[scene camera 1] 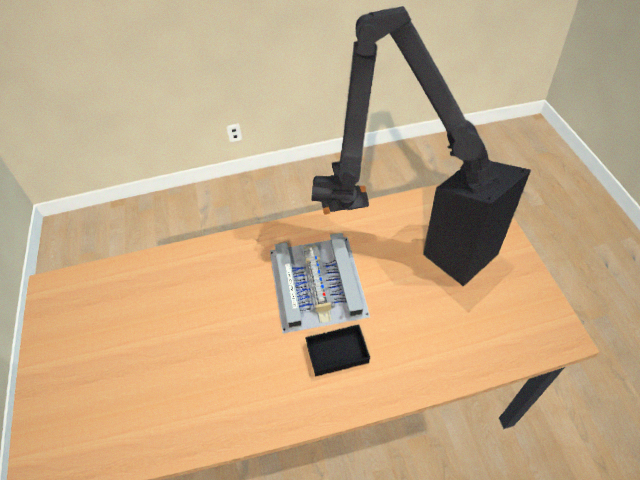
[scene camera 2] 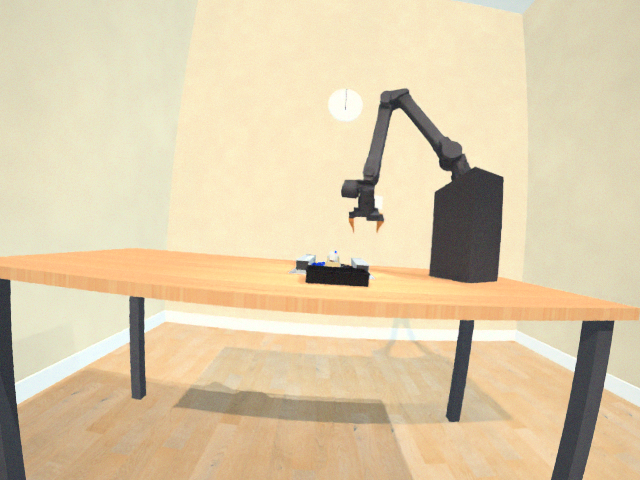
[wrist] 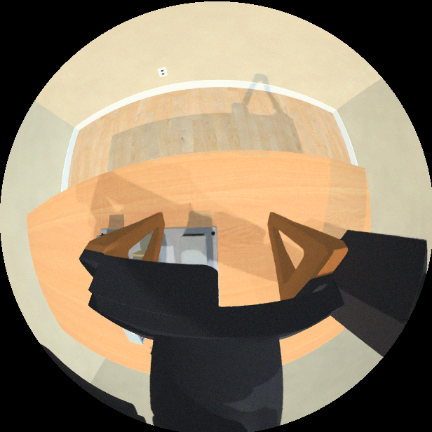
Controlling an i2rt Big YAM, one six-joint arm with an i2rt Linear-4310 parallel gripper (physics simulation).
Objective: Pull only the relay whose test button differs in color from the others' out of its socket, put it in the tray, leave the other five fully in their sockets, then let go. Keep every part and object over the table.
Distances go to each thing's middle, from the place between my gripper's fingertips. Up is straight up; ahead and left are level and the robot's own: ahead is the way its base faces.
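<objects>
Grey panel (scene camera 1: 310,319): 140 mm ahead of my hand, 170 mm to the left, 150 mm below.
</objects>
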